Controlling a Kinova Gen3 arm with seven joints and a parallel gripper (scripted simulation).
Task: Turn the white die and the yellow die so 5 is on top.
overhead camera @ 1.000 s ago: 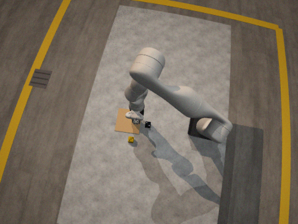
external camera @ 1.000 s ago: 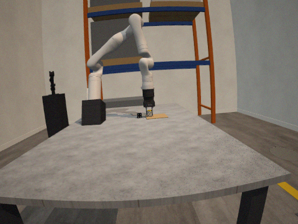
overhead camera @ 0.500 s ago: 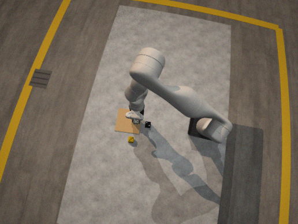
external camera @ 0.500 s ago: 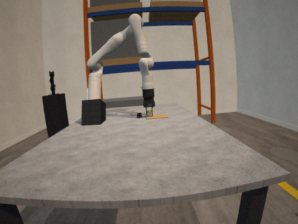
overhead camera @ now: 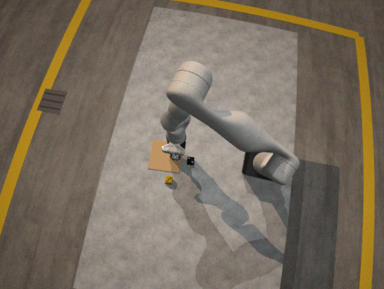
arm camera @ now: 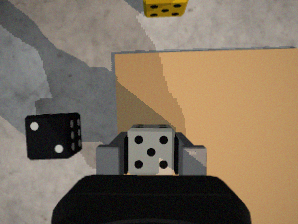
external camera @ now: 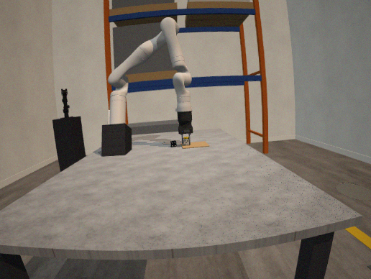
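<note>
My hand is right at the white die. Round my hand: tan mat: 40 mm ahead, 10 mm to the left, 20 mm below; black die: 70 mm behind, 10 mm below; yellow die: 110 mm to the left, 10 mm below.
</note>
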